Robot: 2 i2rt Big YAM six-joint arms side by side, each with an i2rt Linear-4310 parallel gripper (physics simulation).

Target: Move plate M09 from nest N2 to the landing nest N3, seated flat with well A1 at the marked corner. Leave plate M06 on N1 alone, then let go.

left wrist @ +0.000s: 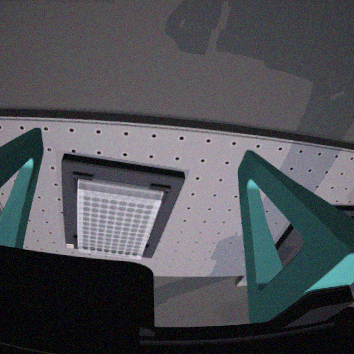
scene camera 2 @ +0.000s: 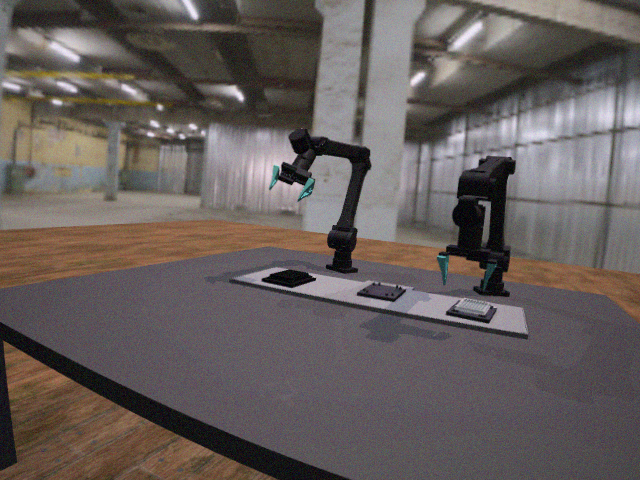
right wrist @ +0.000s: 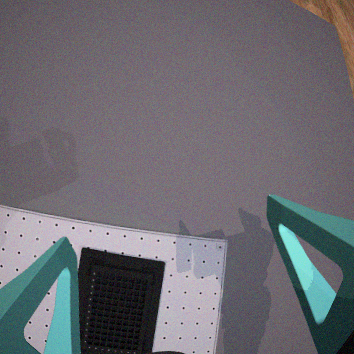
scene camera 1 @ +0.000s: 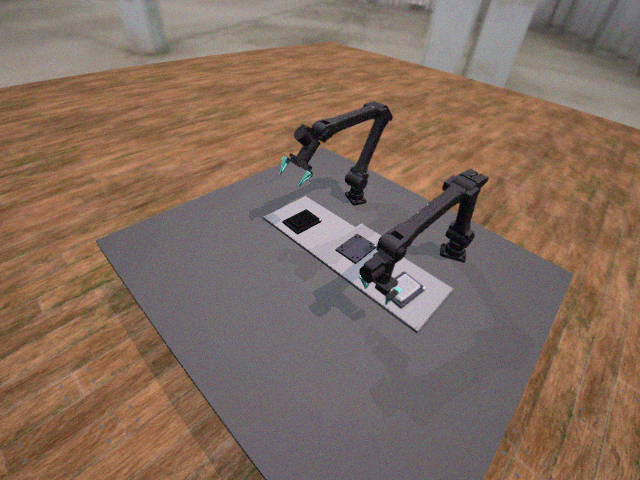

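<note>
A clear well plate [scene camera 1: 408, 285] [scene camera 2: 473, 307] [left wrist: 117, 220] lies in a dark nest at the picture-right end of the board. A black well plate [scene camera 1: 302, 221] [scene camera 2: 290, 277] [right wrist: 117, 310] sits in a nest at the other end. A dark nest with small posts [scene camera 1: 355, 248] [scene camera 2: 381, 292] between them holds no plate. No plate or nest labels are readable. My left gripper [scene camera 1: 376, 294] [scene camera 2: 464, 287] [left wrist: 142, 148] is open and empty, above the clear plate and offset toward the middle nest. My right gripper [scene camera 1: 290, 179] [scene camera 2: 284, 194] [right wrist: 168, 227] is open and empty, high beyond the black plate.
The pale perforated board [scene camera 1: 429, 312] [scene camera 2: 509, 320] [left wrist: 210, 215] [right wrist: 190, 300] carries the three nests in a row. It lies on the grey table top [scene camera 1: 258, 361] [scene camera 2: 258, 372]. Both arm bases stand behind the board. Arm shadows fall across the board and table.
</note>
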